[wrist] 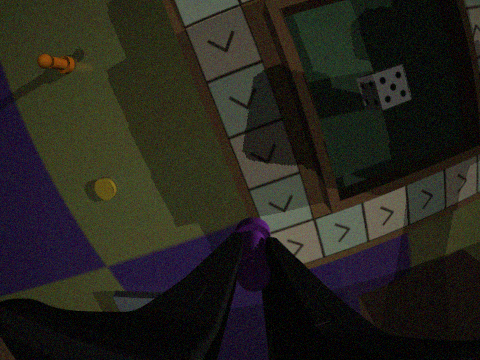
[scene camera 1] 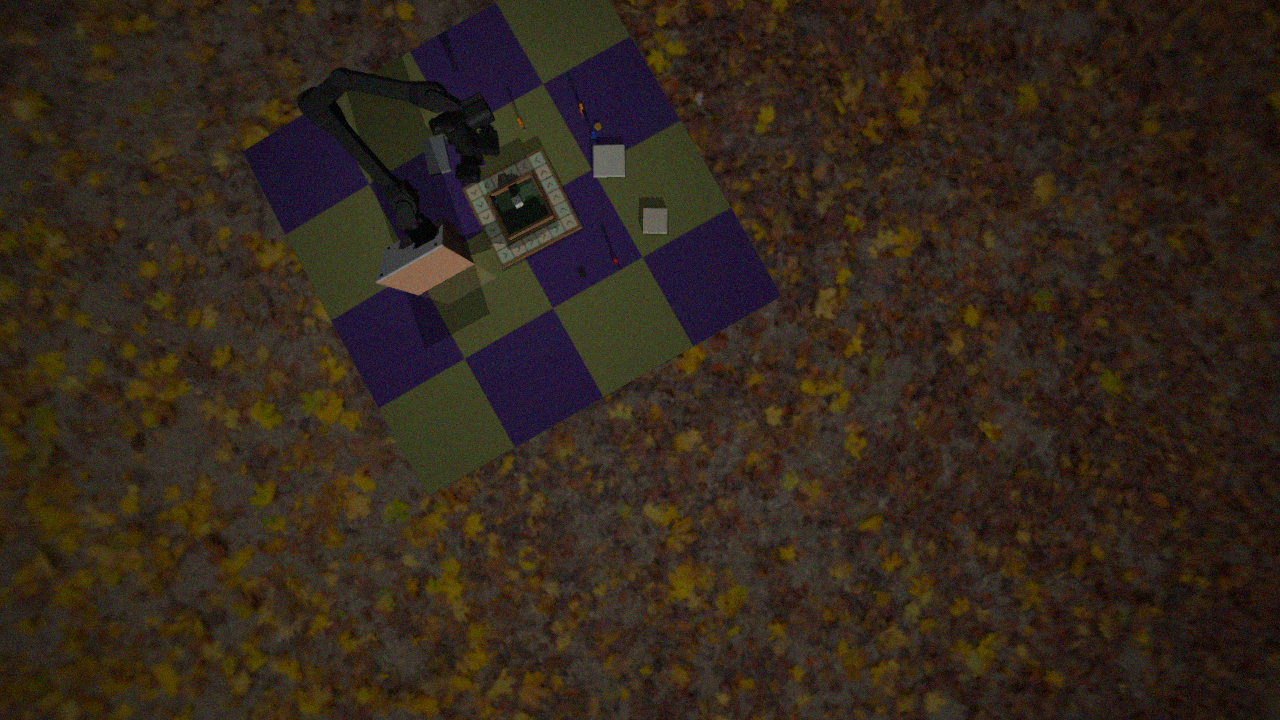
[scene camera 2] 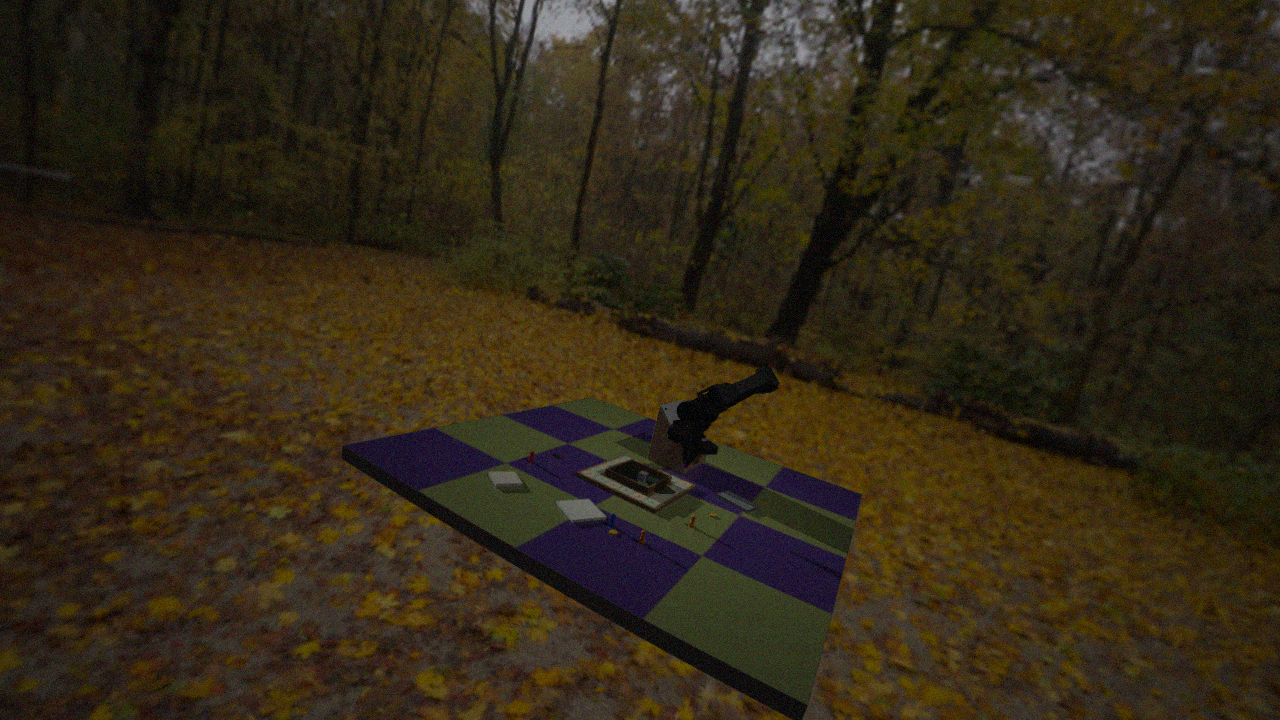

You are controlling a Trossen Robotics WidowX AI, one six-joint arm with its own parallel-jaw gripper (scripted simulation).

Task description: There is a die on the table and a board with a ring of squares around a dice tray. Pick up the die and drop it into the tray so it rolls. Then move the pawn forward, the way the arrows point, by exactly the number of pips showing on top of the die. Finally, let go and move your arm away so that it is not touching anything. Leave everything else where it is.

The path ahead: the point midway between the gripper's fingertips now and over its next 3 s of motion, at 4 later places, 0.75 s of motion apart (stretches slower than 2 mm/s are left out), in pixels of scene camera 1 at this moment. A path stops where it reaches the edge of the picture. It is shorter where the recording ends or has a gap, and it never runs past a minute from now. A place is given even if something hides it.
The gripper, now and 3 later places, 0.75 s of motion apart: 481, 162; 466, 184; 472, 189; 469, 186
